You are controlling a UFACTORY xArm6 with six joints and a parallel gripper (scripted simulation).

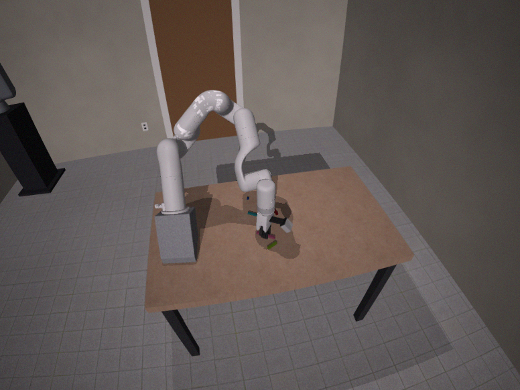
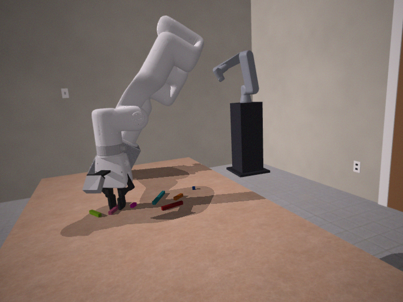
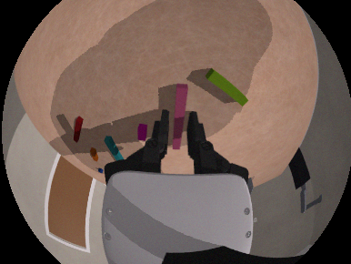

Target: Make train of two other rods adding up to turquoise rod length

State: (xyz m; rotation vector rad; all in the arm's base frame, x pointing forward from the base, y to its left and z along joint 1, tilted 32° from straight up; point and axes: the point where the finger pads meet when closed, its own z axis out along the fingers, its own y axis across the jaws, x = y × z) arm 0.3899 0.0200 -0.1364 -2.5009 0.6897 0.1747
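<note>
Right now the pink rod is 2 cm below my hand. From my hand the other things lie so: lime rod (2 cm ahead, 6 cm to the right, 2 cm below); magenta rod (1 cm ahead, 5 cm to the left, 2 cm below); turquoise rod (2 cm behind, 13 cm to the left, 2 cm below).
</note>
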